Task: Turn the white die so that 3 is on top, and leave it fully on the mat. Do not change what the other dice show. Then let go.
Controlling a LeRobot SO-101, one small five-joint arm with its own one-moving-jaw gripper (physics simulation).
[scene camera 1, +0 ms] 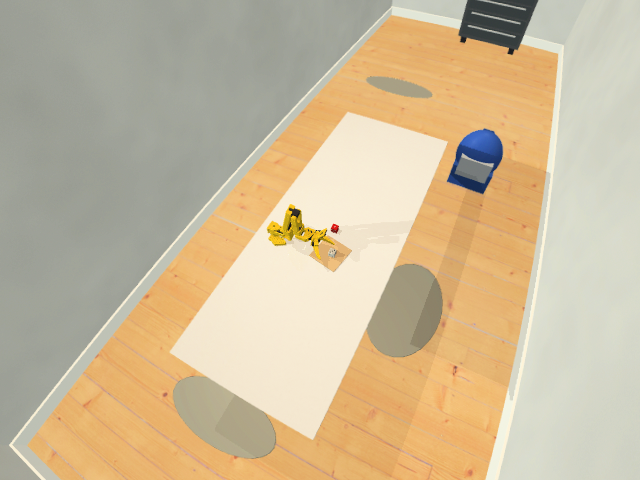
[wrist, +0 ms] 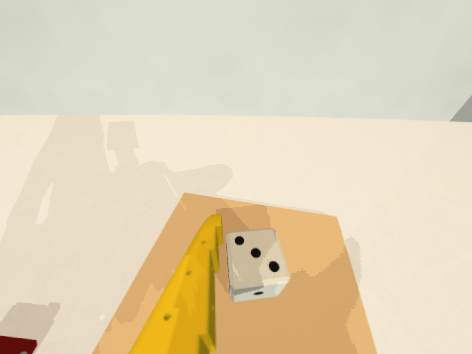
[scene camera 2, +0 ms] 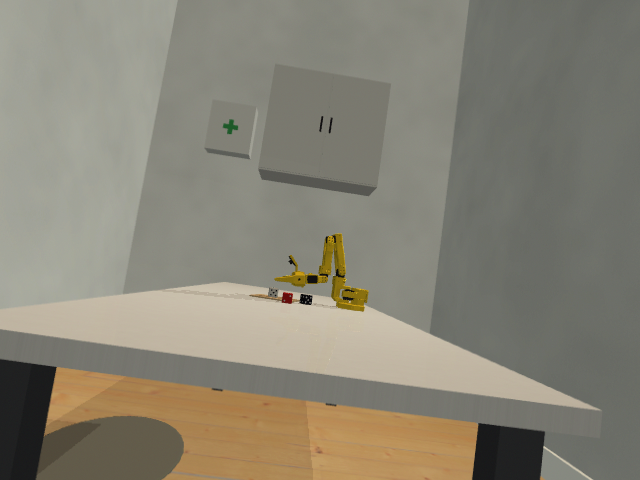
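Pixels of known places: end effector, tool point: (scene camera 1: 333, 244) (wrist: 222, 224) (scene camera 2: 275, 279); arm's base, origin of the base link: (scene camera 1: 284, 238) (scene camera 2: 344, 308).
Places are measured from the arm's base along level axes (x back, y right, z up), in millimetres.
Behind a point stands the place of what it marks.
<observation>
The white die (scene camera 1: 332, 253) {x -251, y -7, z 34 mm} (scene camera 2: 272, 292) {x -247, y -34, z 19 mm} (wrist: 256, 260) {x -241, y -18, z 34 mm} sits flat on the tan mat (scene camera 1: 334, 265) {x -279, y 28, z 4 mm} (wrist: 315, 235) {x -272, y 34, z 4 mm}, inside its edges. Its top face shows three dots in the wrist view, and the side toward the camera shows one dot. My gripper (scene camera 1: 326, 250) {x -243, y -35, z 64 mm} (scene camera 2: 283, 267) is open and empty. Its fixed jaw shows in the wrist view, left of the die, and the moving jaw is out of that picture. In scene camera 2 the jaws are above the die, apart from it. The die's far and under sides are hidden.
A red die (scene camera 1: 334, 227) {x -196, y -142, z 30 mm} (scene camera 2: 286, 297) {x -198, y -161, z 17 mm} (wrist: 17, 346) {x -208, y -131, z 13 mm} stands on the white table (scene camera 1: 268, 330) {x -172, y 416, z 0 mm} (scene camera 2: 232, 330) {x -260, y -834, z 0 mm} off the mat. A black die (scene camera 2: 306, 299) {x -135, y -98, z 16 mm} stands near the red one, toward the arm's base, in scene camera 2.
</observation>
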